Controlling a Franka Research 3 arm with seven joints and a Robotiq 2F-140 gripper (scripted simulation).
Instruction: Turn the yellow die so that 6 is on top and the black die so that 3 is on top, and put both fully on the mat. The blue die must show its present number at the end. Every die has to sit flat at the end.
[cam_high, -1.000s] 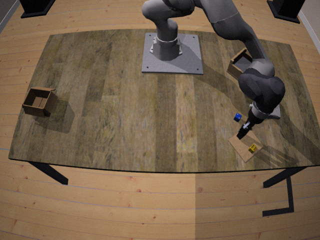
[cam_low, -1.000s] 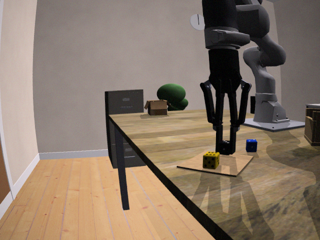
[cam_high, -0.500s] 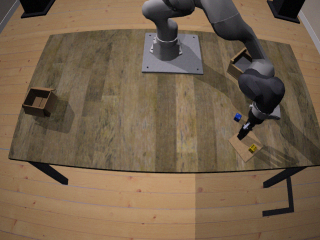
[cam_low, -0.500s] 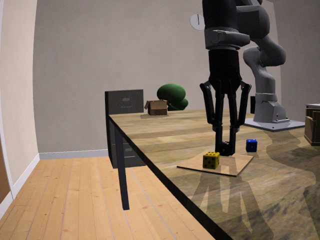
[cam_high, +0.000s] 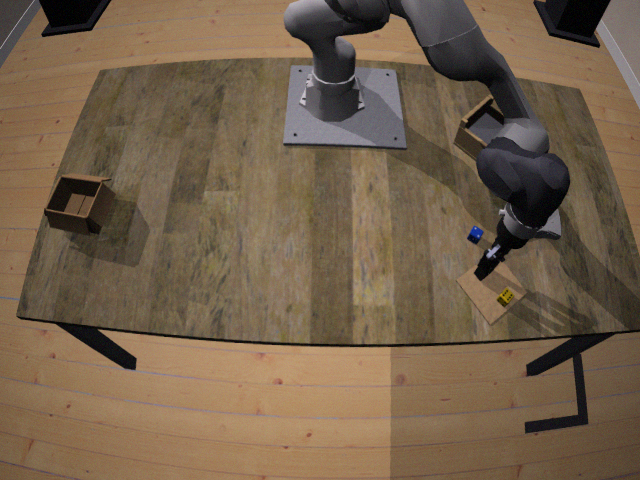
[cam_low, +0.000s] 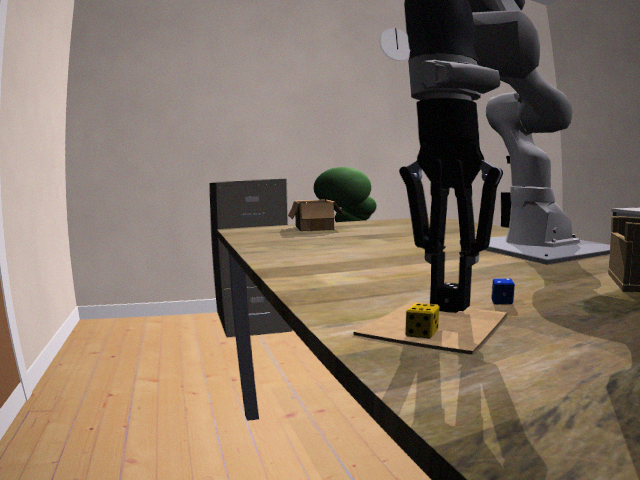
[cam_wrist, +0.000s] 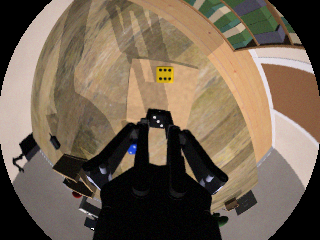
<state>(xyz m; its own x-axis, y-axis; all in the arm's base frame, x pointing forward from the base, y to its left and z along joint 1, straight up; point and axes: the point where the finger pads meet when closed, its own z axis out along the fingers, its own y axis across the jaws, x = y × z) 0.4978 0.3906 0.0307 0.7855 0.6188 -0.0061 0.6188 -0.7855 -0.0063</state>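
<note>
My gripper is now 20 mm above the black die. Round my hand: tan mat (30 mm ahead, 30 mm to the left, 40 mm below); then blue die (100 mm behind, 10 mm to the right, 30 mm below); then yellow die (70 mm ahead, 50 mm to the left, 20 mm below).
</note>
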